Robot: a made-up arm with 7 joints.
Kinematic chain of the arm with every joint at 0, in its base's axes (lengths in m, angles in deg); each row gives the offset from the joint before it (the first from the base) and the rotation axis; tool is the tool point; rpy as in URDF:
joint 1: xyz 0 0 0.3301 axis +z
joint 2: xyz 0 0 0 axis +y
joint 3: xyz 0 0 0.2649 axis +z
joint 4: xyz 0.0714 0 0 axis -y
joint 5: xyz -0.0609 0 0.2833 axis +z
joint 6: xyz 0 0 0 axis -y
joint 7: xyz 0.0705 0 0 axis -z
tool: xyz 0 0 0 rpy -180 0 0
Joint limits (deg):
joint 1: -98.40..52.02
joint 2: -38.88..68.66
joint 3: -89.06..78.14
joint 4: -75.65..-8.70
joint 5: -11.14..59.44
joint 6: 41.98..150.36
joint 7: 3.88..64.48
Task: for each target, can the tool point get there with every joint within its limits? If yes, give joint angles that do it. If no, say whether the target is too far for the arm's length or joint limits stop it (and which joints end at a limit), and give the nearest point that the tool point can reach.
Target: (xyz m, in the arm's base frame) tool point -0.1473 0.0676 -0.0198
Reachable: no: joint limits stop it (at a limit: joint 1, joint 2, joint 4, joint 6) | nearest point 0.1430 0.4684 0.1355 | short by 0.519 m
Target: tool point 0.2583 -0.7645 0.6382
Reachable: no: too far | nearest point 0.1898 -0.5617 0.5565 | short by 0.229 m
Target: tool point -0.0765 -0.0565 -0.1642
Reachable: no: joint limits stop it (at a limit: joint 1, joint 2, joint 4, joint 6) | nearest point -0.1219 -0.4582 0.1000 | short by 0.483 m
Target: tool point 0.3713 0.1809 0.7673
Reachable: yes | joints 5.44 7.56 25.19 -65.25 21.95 106.82 33.96
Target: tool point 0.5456 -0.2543 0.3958
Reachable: yes | joints -26.30 55.43 9.55 -56.45 37.79 142.04 52.65
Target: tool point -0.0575 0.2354 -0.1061
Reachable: no: joint limits stop it (at a limit: joint 1, joint 2, joint 4, joint 6) | nearest point 0.1670 0.4553 0.1240 | short by 0.390 m
